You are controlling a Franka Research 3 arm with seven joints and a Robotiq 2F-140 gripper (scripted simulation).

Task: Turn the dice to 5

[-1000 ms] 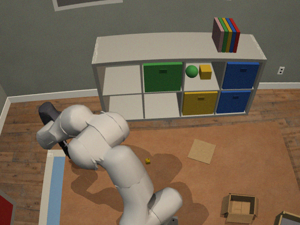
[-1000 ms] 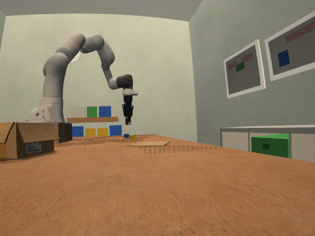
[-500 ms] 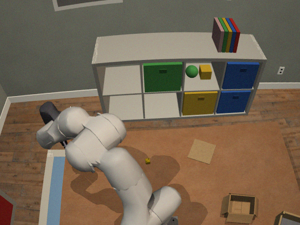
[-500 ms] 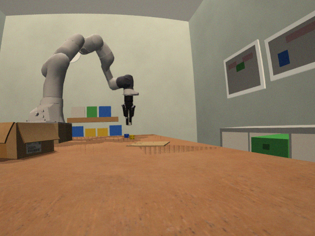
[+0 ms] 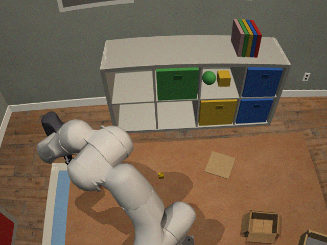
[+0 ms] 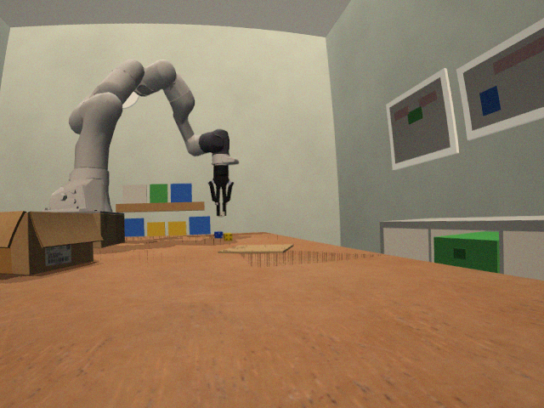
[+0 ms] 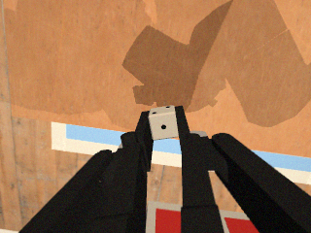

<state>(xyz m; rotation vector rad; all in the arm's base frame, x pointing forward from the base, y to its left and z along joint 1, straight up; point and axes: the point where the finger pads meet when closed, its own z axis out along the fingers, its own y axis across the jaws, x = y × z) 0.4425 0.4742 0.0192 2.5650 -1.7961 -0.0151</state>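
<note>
The white die is 2 cm below my hand. From my hand the other things lie so: tan mat 7 cm ahead, 77 cm to the right, 12 cm below; yellow die 1 cm ahead, 45 cm to the right, 11 cm below; blue die 2 cm behind, 28 cm to the right, 11 cm below.
</note>
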